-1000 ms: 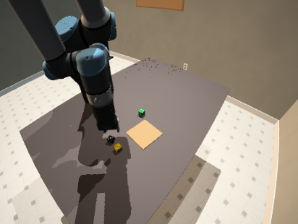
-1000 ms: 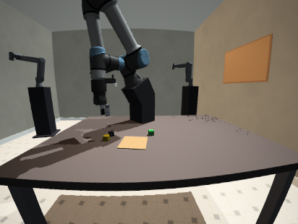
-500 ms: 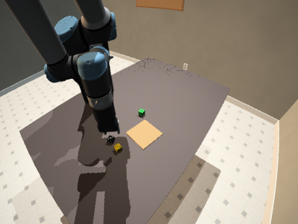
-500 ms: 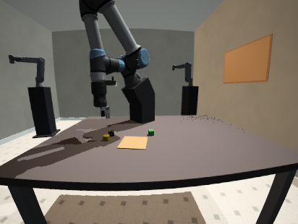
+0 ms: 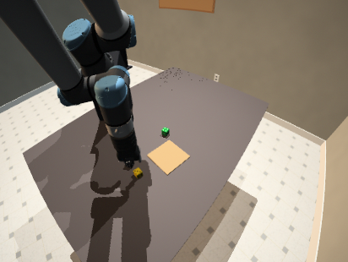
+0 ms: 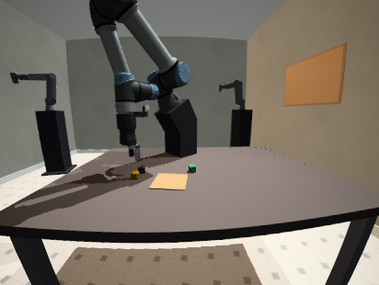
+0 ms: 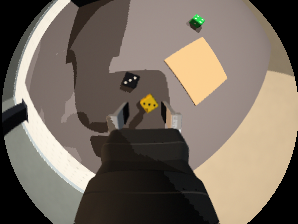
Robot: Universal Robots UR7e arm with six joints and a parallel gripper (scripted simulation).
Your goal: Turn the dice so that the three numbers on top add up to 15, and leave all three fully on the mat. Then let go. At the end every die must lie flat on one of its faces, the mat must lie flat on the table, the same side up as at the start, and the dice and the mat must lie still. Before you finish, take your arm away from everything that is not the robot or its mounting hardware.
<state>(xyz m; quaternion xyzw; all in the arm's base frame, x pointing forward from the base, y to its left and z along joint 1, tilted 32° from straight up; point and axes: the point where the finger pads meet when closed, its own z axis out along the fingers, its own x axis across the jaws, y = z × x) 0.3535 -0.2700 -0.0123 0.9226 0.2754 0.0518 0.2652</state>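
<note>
Now: the yellow die 10 cm below my hand and 1 cm ahead of it. Round my hand: black die 10 cm below, 5 cm behind, 2 cm to the left; green die 27 cm to the left, 10 cm below, 1 cm ahead; tan mat 14 cm to the left, 11 cm below, 9 cm ahead.
</note>
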